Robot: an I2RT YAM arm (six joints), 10 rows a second.
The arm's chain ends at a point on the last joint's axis. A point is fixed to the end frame.
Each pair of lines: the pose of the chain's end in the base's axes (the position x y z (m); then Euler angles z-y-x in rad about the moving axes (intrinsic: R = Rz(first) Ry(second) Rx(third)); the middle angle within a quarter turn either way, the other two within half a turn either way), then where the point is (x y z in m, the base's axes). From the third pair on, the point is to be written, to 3 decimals.
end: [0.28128 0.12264 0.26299 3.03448 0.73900 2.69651]
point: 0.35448 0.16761 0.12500
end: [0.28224 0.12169 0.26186 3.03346 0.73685 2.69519]
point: 0.35517 0.16682 0.12378
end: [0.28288 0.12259 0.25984 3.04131 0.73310 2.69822]
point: 0.355 0.168 0.121
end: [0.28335 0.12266 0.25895 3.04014 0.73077 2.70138]
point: 0.355 0.167 0.120
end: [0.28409 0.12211 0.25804 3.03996 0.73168 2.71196]
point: 0.356 0.165 0.119
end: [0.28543 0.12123 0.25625 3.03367 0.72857 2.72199]
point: 0.358 0.162 0.117
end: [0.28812 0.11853 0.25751 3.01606 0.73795 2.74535]
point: 0.363 0.155 0.118
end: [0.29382 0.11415 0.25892 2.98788 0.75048 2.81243]
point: 0.371 0.138 0.118
